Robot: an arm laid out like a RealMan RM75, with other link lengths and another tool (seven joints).
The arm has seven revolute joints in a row. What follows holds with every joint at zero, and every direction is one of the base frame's.
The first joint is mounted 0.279 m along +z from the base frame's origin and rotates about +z.
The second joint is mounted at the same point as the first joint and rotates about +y.
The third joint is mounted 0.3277 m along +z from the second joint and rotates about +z.
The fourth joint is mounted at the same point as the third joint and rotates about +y.
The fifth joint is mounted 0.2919 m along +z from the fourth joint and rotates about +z.
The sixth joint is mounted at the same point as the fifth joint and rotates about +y.
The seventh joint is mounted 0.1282 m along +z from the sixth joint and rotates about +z.
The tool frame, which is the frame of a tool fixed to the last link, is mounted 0.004 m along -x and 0.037 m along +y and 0.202 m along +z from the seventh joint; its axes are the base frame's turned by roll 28.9, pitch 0 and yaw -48.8 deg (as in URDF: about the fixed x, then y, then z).
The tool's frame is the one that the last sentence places.
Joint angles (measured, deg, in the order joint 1, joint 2, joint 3, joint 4, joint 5, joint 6, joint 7), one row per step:
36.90, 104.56, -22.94, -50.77, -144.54, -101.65, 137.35
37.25, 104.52, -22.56, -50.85, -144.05, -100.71, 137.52
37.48, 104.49, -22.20, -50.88, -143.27, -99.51, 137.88
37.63, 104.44, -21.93, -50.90, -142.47, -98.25, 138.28
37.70, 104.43, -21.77, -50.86, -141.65, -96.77, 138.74
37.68, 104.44, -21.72, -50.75, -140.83, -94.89, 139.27
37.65, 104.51, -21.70, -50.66, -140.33, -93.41, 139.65
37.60, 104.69, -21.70, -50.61, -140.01, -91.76, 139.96
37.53, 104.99, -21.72, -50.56, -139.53, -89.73, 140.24
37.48, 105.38, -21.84, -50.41, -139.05, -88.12, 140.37
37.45, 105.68, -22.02, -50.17, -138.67, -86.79, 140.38
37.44, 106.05, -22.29, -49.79, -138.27, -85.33, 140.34
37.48, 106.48, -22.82, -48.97, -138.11, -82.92, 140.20
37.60, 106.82, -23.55, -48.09, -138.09, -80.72, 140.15
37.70, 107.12, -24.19, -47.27, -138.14, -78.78, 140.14
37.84, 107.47, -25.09, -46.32, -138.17, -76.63, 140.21
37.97, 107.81, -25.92, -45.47, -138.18, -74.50, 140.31
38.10, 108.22, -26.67, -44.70, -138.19, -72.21, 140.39
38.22, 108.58, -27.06, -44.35, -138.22, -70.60, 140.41
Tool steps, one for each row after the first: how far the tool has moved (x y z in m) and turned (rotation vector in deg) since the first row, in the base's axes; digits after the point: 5 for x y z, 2 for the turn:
-0.00303, 0.00882, 0.00434, 1.43, 0.13, 0.26
-0.00582, 0.01859, 0.00938, 3.17, 0.47, 0.31
-0.00779, 0.02797, 0.01471, 4.91, 0.77, 0.26
-0.00867, 0.03744, 0.01970, 6.72, 1.04, 0.04
-0.00767, 0.04774, 0.02494, 8.75, 1.19, -0.41
-0.00617, 0.05514, 0.02830, 10.22, 1.24, -0.83
-0.00343, 0.06246, 0.03089, 11.71, 1.11, -1.32
-0.00060, 0.07120, 0.03356, 13.52, 1.02, -1.81
0.00074, 0.07750, 0.03320, 14.75, 1.12, -2.11
0.00199, 0.08235, 0.03213, 15.63, 1.15, -2.30
0.00321, 0.08727, 0.02948, 16.43, 1.21, -2.50
0.00795, 0.09442, 0.02470, 17.43, 0.80, -2.97
0.01220, 0.10062, 0.01885, 18.05, 0.25, -3.40
0.01646, 0.10562, 0.01329, 18.54, -0.27, -3.85
0.02060, 0.11087, 0.00589, 18.91, -0.86, -4.33
0.02467, 0.11613, -0.00046, 19.40, -1.46, -4.79
0.02890, 0.12187, -0.00625, 20.10, -2.10, -5.26
0.03119, 0.12637, -0.00934, 20.76, -2.57, -5.50

